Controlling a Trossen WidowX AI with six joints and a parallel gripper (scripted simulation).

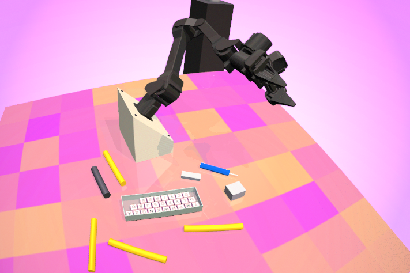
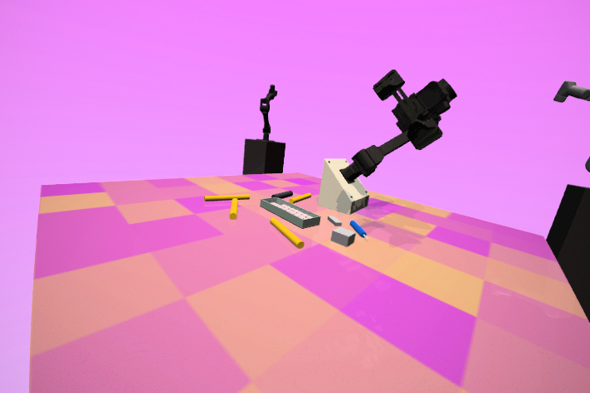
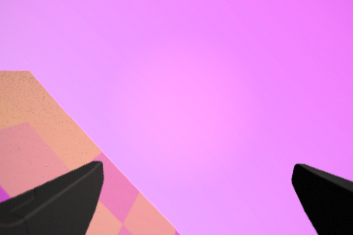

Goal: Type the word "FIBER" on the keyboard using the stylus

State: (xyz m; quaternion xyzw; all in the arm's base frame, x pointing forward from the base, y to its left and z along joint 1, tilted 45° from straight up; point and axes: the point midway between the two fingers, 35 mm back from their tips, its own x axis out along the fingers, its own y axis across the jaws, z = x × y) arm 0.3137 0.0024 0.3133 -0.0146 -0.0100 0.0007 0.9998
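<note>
My gripper tip is 330 mm above the blue stylus, 110 mm past it and 50 mm to the left of it. Also, from my gripper tip: grey block (320 mm below, 80 mm to the right, 30 mm behind); dark grey rod (420 mm to the right, 320 mm below, 220 mm behind).
</note>
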